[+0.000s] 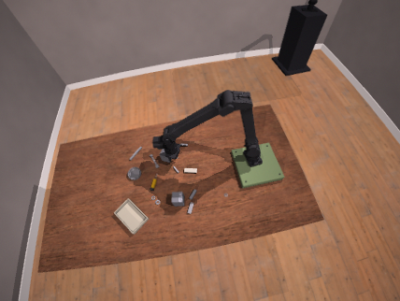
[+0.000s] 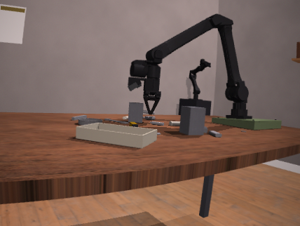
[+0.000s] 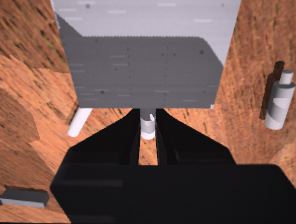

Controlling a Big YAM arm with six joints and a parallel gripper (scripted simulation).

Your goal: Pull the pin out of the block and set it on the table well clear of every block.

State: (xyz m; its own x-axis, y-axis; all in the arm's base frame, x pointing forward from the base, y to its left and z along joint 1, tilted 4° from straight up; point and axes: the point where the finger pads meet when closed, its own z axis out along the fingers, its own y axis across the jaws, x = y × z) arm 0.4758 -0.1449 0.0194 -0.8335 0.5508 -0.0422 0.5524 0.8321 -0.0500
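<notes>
Now: the white cylinder 100 mm to the left of my hand, 70 mm behind it and 40 mm below it. Round my hand: light grey pin: 20 mm ahead, 10 mm to the right; then grey block: 280 mm to the left, 30 mm ahead, 10 mm above; then yellow-handled tool: 170 mm ahead, 120 mm to the left, 30 mm below.
</notes>
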